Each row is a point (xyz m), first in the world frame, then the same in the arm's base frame.
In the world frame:
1: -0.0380 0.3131 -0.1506
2: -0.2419 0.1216 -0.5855
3: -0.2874 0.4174 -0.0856
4: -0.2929 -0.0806 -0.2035
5: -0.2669 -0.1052 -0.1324
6: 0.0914 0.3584 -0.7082
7: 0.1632 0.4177 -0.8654
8: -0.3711 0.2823 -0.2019
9: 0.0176 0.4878 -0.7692
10: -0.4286 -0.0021 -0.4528
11: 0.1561 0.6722 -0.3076
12: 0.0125 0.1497 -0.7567
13: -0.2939 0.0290 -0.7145
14: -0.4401 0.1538 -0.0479
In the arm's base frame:
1: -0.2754 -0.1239 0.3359
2: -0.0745 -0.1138 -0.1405
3: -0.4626 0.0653 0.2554
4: -0.4331 -0.3436 -0.0510
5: -0.4772 -0.3908 -0.0044
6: 0.2501 -0.0311 0.1240
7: 0.4250 0.0200 0.1099
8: -0.4365 0.0077 0.0689
9: 0.2706 0.1269 0.1007
10: -0.3061 -0.1651 -0.2477
11: 0.0087 0.1344 0.5453
12: 0.2162 -0.1685 -0.0551
13: -0.0142 -0.1459 -0.2930
14: -0.6156 -0.1043 0.0504

